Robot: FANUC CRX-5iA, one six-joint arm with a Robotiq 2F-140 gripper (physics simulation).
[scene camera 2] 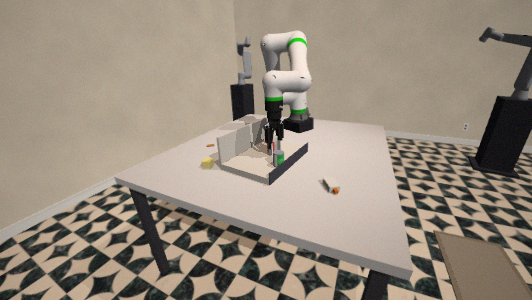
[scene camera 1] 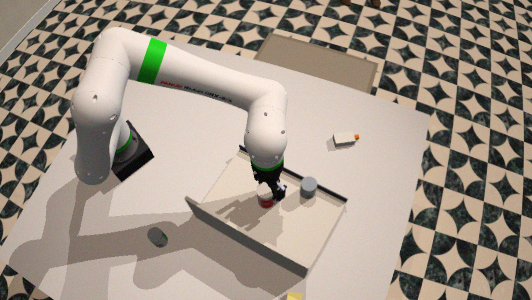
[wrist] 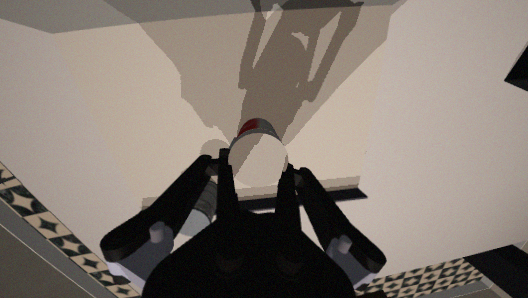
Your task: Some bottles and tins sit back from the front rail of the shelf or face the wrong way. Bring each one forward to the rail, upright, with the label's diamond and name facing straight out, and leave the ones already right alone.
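A tin with a pale lid and red label is upright over the shelf floor, back from the dark front rail. In the wrist view, the visible red part of its label is on the side toward the back panel. My gripper is shut on this tin, one finger on each side. A grey-topped tin with green on its side stands upright close to the rail, its green side toward the rail.
The back panel rises behind the tins. A grey and green tin is off the shelf on the table. A white bottle with an orange cap lies beyond the rail. A yellow block is behind the shelf.
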